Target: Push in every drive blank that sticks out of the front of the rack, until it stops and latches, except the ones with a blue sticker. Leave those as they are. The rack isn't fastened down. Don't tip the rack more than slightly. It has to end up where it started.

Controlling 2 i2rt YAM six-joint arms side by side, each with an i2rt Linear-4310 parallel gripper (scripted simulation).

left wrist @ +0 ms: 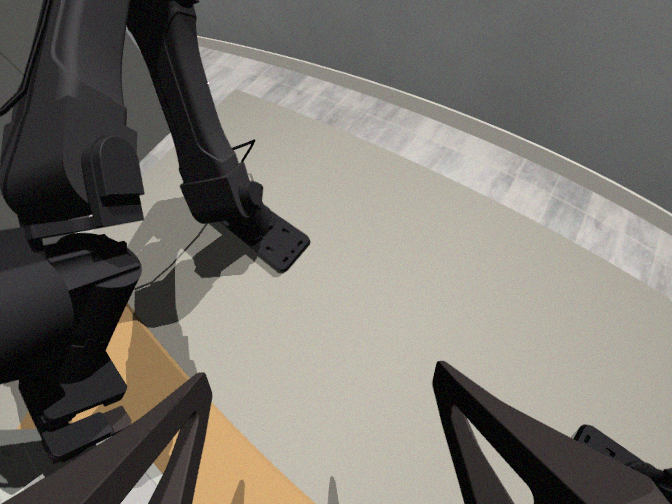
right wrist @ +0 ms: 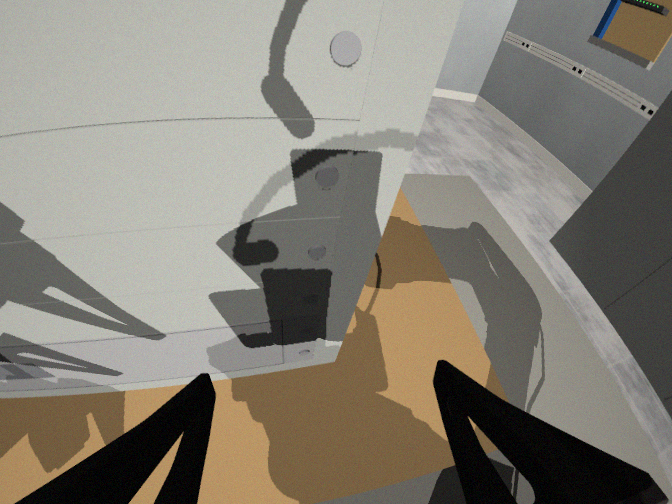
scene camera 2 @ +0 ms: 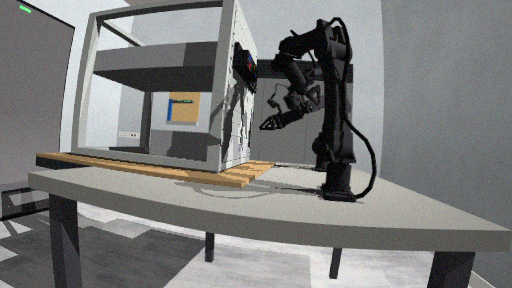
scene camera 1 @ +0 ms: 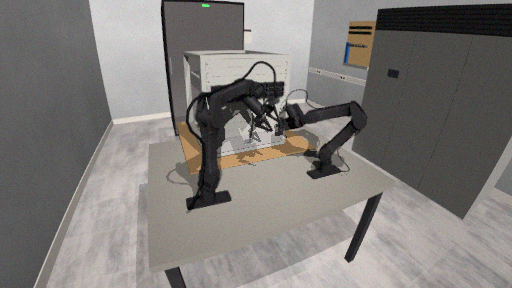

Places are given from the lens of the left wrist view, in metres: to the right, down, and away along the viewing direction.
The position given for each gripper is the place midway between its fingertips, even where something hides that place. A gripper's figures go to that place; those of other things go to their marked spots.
left gripper (left wrist: 322,379): -0.01, 0.05, 0.11
right gripper (left wrist: 47,416): -0.28, 0.16, 0.22
wooden board (left wrist: 151,374): -0.29, 0.18, 0.40
